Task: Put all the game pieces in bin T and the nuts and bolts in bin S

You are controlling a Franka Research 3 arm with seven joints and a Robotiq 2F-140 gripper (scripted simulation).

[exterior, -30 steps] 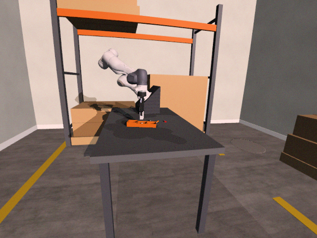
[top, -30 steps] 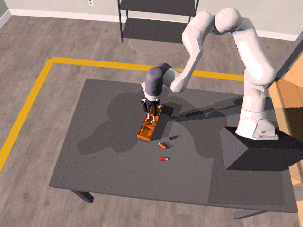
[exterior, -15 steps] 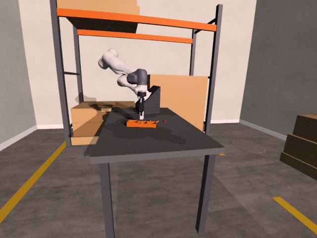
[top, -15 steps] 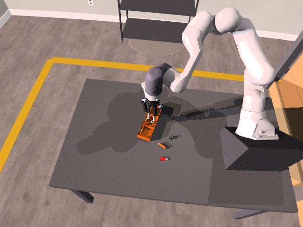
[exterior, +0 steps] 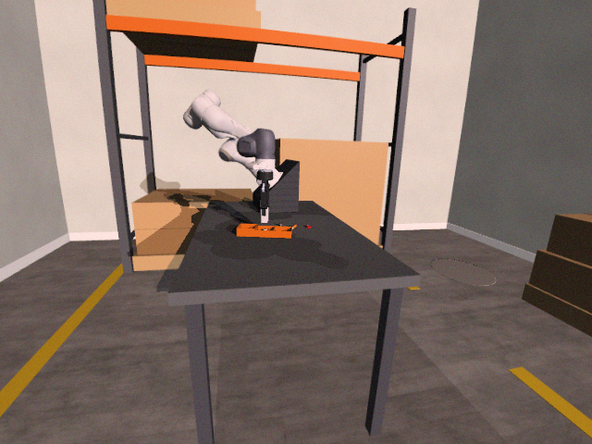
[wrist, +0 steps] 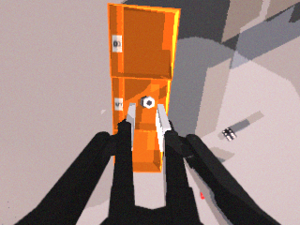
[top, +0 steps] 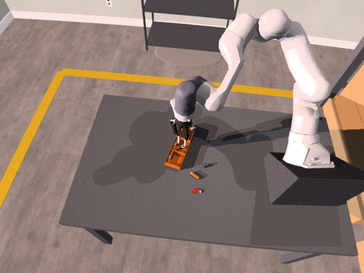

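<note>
The black die is 130 mm behind my hand, 100 mm to the left of it and 90 mm below it. From my hand the other things lie so: orange bin tray (70 mm below, 10 mm ahead); grey nut (70 mm below, 10 mm behind); dark nut (80 mm below).
</note>
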